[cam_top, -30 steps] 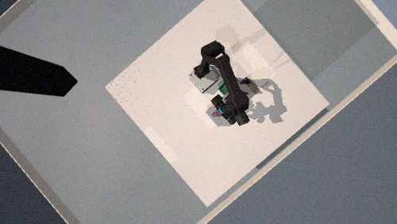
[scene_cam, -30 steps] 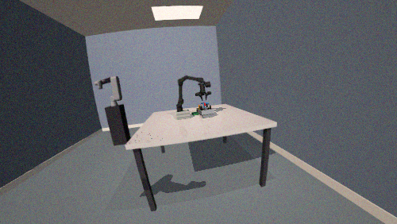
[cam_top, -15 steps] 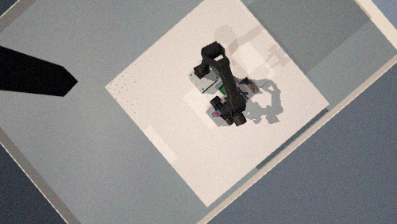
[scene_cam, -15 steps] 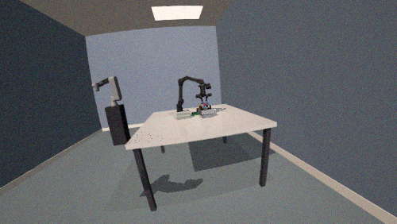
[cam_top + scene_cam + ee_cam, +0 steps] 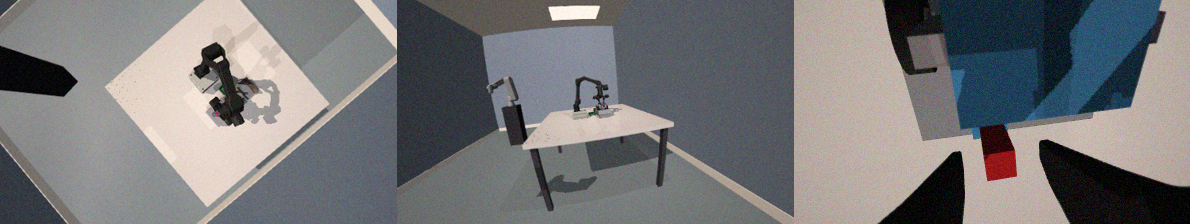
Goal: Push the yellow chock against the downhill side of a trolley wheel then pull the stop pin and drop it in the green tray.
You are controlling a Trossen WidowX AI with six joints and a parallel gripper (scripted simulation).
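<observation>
My gripper tip is now 1 cm to the left of the red-headed stop pin and 3 cm above it. From my gripper tip the other things lie so: grey ramp 3 cm ahead, 10 cm to the left, 11 cm below; then yellow chock 2 cm behind, 19 cm to the left, 8 cm below; then blue trolley 3 cm ahead, 9 cm to the left, 5 cm below.
</observation>
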